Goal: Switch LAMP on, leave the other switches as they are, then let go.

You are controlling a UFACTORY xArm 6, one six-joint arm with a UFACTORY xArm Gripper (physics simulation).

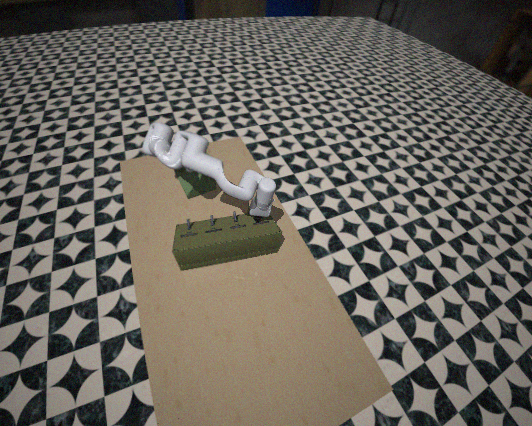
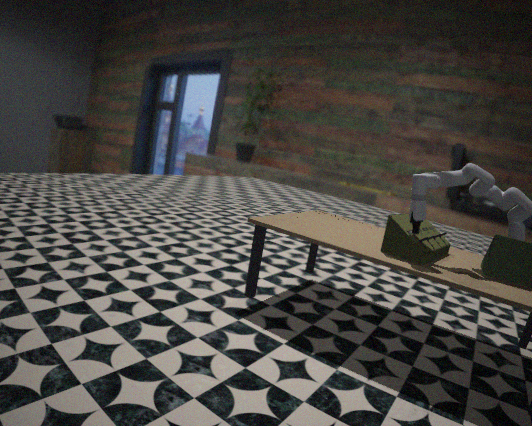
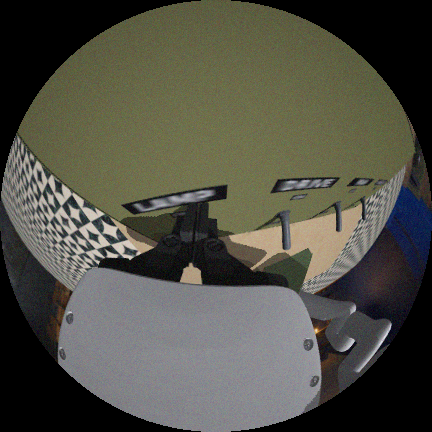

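Seen in the pictures: gripper, fingertip midpoint: (image 1: 257, 220) (image 2: 415, 233) (image 3: 197, 216); arm's base, link origin: (image 2: 515, 252).
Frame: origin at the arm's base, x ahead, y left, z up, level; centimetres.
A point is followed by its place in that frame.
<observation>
A green switch box (image 1: 227, 247) @(x 63.4, y -10.7, z 0.8 cm) (image 2: 406, 245) @(x 59.4, y 18.4, z -6.8 cm) (image 3: 215, 110) @(x 62.9, y 6.0, z 2.4 cm) with a sloped face stands on the table. The LAMP label (image 3: 175, 199) @(x 58.8, y 10.8, z -0.7 cm) is at the end of the row where my gripper is. My gripper (image 3: 197, 216) @(x 56.2, y 10.5, z -1.2 cm) (image 2: 415, 231) @(x 56.2, y 10.5, z -1.2 cm) is shut and empty, its fingertips low at the box face just below the LAMP label. The LAMP lever is hidden behind the fingers, so its position cannot be told. The neighbouring lever (image 3: 285, 231) @(x 47.7, y 2.7, z -2.2 cm) (image 1: 235, 217) @(x 48.1, y 2.3, z -2.5 cm) stands out from the face beside the gripper, under its own blurred label (image 3: 305, 184) @(x 54.9, y 0.5, z -0.8 cm). Two more levers (image 3: 339, 217) @(x 43.7, y -8.6, z -2.2 cm) (image 3: 364, 209) @(x 39.5, y -19.8, z -2.1 cm) stand farther along the row.
The box stands on a long wooden table (image 1: 250, 320) @(x 93.7, y -16.8, z -14.0 cm) (image 2: 310, 227) @(x 116.6, y -0.1, z -14.0 cm). A dark green block (image 1: 189, 187) @(x 11.3, y -8.2, z -7.5 cm) (image 2: 507, 262) @(x 4.9, y 8.1, z -4.7 cm) (image 3: 300, 265) @(x 14.1, y -5.2, z -8.6 cm) is by the arm's base, behind the switch box. The arm reaches over from that side. A patterned floor surrounds the table.
</observation>
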